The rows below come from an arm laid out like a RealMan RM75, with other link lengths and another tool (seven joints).
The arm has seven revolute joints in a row. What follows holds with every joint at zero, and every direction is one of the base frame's.
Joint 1 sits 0.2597 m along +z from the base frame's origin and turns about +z.
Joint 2 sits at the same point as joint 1 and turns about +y.
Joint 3 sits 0.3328 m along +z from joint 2 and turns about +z.
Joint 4 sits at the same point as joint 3 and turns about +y.
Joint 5 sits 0.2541 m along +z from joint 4 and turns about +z.
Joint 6 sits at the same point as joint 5 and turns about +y.
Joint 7 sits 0.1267 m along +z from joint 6 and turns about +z.
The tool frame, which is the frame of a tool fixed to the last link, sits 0.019 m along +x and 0.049 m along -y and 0.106 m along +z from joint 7; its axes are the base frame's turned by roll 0, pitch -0.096 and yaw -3.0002 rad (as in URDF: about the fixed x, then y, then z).
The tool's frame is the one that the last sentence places.
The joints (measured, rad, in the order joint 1, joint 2, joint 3, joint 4, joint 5, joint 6, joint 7), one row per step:
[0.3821 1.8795 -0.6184 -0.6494 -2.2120 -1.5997 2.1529]
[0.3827 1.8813 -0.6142 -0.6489 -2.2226 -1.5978 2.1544]
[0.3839 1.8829 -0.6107 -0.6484 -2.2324 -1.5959 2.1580]
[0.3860 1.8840 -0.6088 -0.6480 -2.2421 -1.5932 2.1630]
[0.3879 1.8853 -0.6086 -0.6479 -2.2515 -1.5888 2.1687]
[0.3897 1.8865 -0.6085 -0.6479 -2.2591 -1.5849 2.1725]
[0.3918 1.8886 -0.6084 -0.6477 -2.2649 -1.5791 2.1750]
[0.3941 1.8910 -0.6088 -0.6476 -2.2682 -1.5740 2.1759]
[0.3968 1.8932 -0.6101 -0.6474 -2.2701 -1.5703 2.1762]
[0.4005 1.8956 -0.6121 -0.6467 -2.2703 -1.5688 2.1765]
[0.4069 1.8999 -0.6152 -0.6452 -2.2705 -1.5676 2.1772]
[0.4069 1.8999 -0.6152 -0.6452 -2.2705 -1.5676 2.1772]
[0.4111 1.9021 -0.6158 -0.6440 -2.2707 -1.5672 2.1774]
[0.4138 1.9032 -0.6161 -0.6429 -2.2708 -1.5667 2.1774]
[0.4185 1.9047 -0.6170 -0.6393 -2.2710 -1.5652 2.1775]
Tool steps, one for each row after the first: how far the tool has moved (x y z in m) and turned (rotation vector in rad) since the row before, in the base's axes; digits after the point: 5 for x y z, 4 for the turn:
[0.00147 -0.00120 -0.00087 -0.0035 -0.0042 -0.0053]
[0.00114 -0.00090 -0.00085 -0.0037 -0.0034 -0.0063]
[0.00101 -0.00044 -0.00069 -0.0043 -0.0044 -0.0064]
[0.00123 -0.00038 -0.00082 -0.0043 -0.0058 -0.0069]
[0.00092 -0.00009 -0.00068 -0.0033 -0.0051 -0.0046]
[0.00062 0.00058 -0.00106 -0.0010 -0.0047 -0.0033]
[-0.00006 0.00103 -0.00125 -0.0001 -0.0031 -0.0006]
[-0.00063 0.00122 -0.00133 -0.0008 -0.0019 0.0013]
[-0.00170 0.00152 -0.00182 -0.0021 0.0009 0.0032]
[-0.00324 0.00236 -0.00337 -0.0044 0.0031 0.0056]
[0.00000 0.00000 0.00000 0.0000 0.0000 0.0000]
[-0.00201 0.00161 -0.00172 -0.0019 0.0023 0.0034]
[-0.00117 0.00105 -0.00097 -0.0010 0.0012 0.0020]
[-0.00181 0.00157 -0.00189 -0.0023 0.0024 0.0025]

